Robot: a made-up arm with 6 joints.
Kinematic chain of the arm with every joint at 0, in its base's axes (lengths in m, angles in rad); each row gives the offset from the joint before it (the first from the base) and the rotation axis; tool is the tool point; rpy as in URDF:
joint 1: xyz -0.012 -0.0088 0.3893 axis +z
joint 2: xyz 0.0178 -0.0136 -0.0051 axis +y
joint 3: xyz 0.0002 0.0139 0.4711 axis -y
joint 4: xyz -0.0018 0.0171 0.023 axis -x
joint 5: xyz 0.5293 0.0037 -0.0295 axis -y
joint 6: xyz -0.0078 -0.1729 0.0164 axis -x
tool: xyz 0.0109 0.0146 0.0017 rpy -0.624 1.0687 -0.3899
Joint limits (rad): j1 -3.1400..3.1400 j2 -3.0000..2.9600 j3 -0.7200..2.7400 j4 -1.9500..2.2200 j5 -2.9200..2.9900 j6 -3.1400..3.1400
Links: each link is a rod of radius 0.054 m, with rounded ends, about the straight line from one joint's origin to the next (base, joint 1, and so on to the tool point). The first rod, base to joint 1, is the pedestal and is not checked.
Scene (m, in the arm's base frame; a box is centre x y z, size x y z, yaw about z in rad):
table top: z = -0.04
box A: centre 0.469 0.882 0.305 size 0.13 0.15 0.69 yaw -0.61
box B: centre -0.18 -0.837 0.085 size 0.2 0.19 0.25 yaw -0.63
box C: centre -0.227 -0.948 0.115 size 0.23 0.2 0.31 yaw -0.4
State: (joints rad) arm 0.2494 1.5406 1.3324 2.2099 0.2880 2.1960
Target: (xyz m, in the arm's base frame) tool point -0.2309 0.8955 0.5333
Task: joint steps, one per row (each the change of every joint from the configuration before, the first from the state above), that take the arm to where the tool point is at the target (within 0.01 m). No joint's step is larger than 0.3 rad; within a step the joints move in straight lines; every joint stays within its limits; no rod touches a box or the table.
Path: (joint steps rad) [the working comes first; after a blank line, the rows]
Joints at the target: 1.6959 1.9208 2.1848 2.2200 0.3103 2.2210
Straight joint move there: touches box A.

1: 0.2695 -0.0388 0.2333 0.0025 0.1856 -0.0105
2: 0.2696 -0.0389 0.2332 0.0026 0.1856 -0.0104
3: 0.2695 -0.0388 0.2333 0.0025 0.1856 -0.0105
4: 0.2696 -0.0389 0.2332 0.0025 0.1855 -0.0104
5: 0.1228 0.1785 -0.0269 0.0000 -0.2400 0.0222
6: 0.1228 0.1785 -0.0268 0.0000 -0.2400 0.0223
7: 0.1227 0.1786 -0.0269 0.0000 -0.2400 0.0223

